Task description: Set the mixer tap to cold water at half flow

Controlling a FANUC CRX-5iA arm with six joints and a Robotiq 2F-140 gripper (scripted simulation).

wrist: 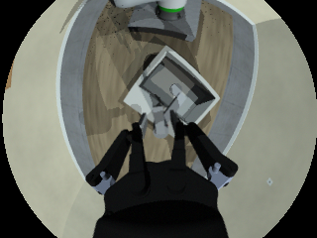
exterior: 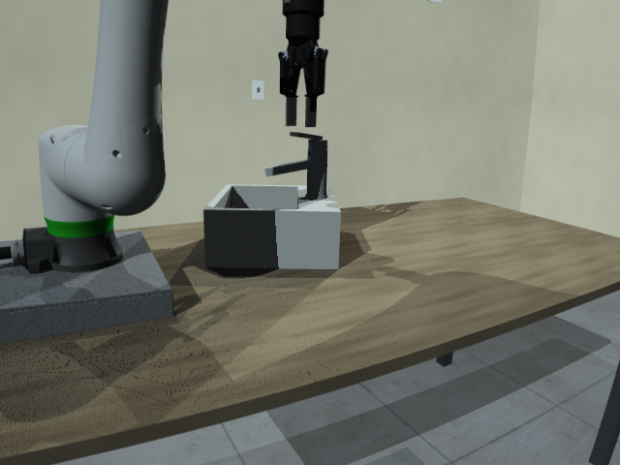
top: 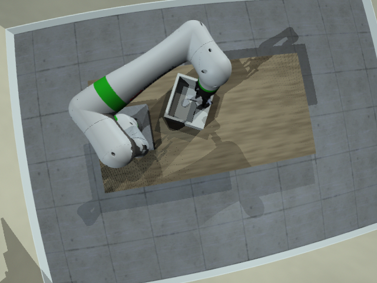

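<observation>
My gripper is now 2 cm short of the lever, 1 cm to the right of it and 5 cm above it. Also, from my hand: basin 4 cm behind, 7 cm to the left, 29 cm below.
</observation>
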